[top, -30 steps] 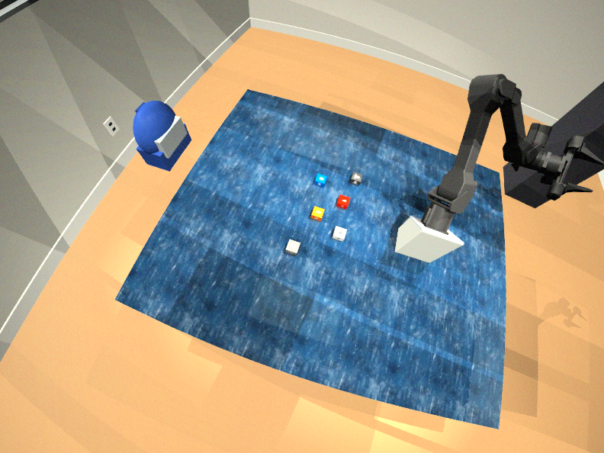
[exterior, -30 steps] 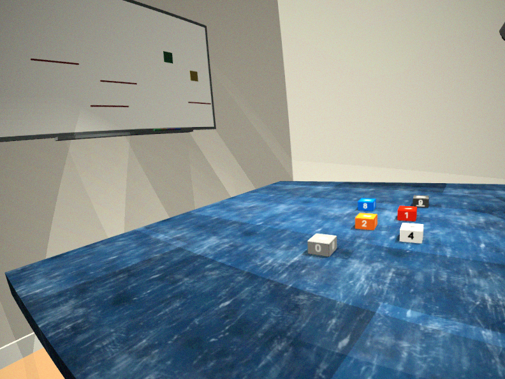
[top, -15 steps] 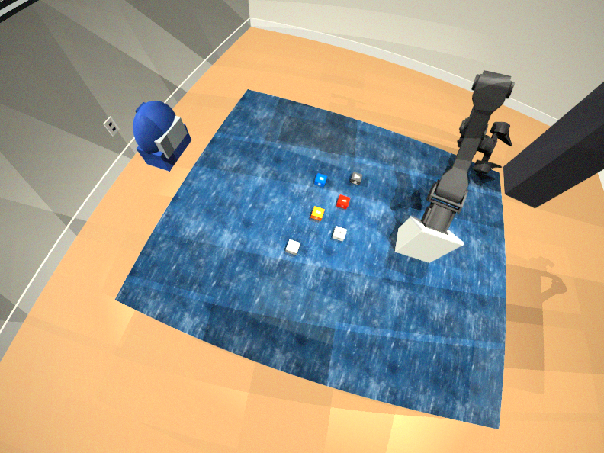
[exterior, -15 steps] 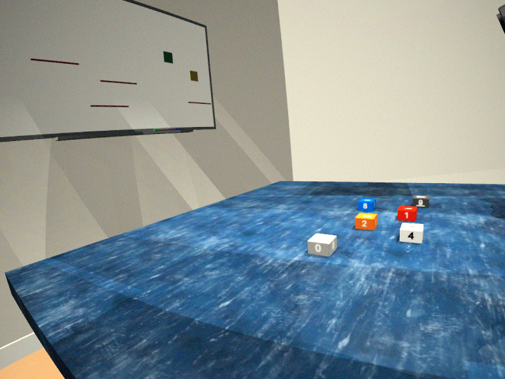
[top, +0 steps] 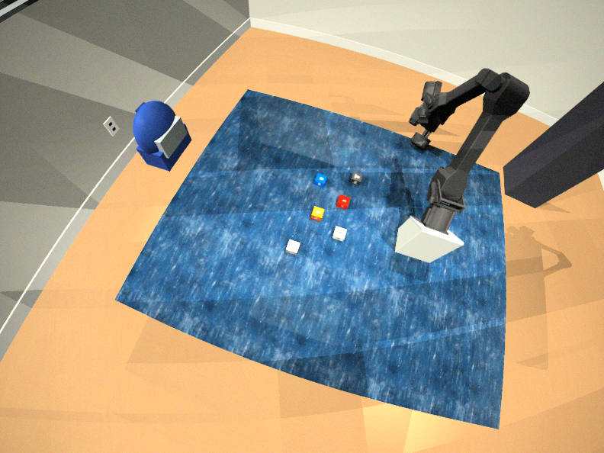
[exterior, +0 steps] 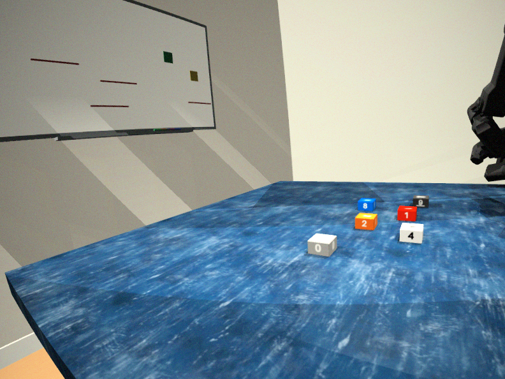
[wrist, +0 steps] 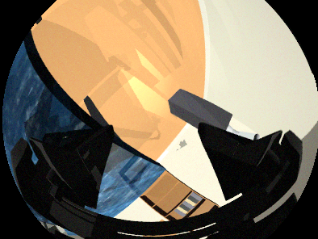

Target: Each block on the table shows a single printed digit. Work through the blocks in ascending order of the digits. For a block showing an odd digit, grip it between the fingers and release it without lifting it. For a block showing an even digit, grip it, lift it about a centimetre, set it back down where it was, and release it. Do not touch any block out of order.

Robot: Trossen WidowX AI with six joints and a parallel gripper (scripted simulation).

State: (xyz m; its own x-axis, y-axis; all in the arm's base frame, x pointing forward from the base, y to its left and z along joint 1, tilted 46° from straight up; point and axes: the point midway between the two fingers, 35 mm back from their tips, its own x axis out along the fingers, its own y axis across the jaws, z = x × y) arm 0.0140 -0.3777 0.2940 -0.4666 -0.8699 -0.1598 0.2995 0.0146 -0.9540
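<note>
Right now the grey block marked 0 is 65 cm to the left of my gripper tip, 34 cm ahead of it and 2 cm below it. Also, from my gripper tip: red block 45 cm to the left, 26 cm ahead, 2 cm below; then dark grey block 35 cm to the left, 24 cm ahead, 2 cm below; then blue block 40 cm to the left, 35 cm ahead, 2 cm below.
</note>
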